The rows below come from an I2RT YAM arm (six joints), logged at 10 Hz.
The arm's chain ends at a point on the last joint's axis. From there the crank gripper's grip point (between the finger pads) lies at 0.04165 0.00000 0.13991 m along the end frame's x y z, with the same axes.
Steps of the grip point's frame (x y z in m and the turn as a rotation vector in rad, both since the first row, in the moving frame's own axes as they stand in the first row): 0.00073 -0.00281 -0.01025 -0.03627 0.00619 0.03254; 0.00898 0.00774 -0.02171 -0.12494 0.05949 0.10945; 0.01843 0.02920 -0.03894 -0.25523 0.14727 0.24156; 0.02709 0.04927 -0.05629 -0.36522 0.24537 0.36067; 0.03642 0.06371 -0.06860 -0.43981 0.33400 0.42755; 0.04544 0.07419 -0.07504 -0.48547 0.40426 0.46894; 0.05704 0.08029 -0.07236 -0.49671 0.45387 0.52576; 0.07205 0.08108 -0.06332 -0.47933 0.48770 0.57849; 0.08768 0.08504 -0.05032 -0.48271 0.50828 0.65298
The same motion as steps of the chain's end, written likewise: -0.00003 -0.00925 -0.00987 -0.03627 0.00619 0.03254; 0.00198 -0.01448 -0.01762 -0.12494 0.05949 0.10945; 0.00423 -0.01716 -0.02568 -0.25523 0.14727 0.24156; 0.00741 -0.01755 -0.03076 -0.36522 0.24537 0.36067; 0.01191 -0.01599 -0.03155 -0.43981 0.33400 0.42755; 0.01724 -0.01323 -0.02888 -0.48547 0.40426 0.46894; 0.02762 -0.01168 -0.02076 -0.49671 0.45387 0.52576; 0.04186 -0.01227 -0.00964 -0.47933 0.48770 0.57849; 0.06057 -0.01262 0.00566 -0.48271 0.50828 0.65298
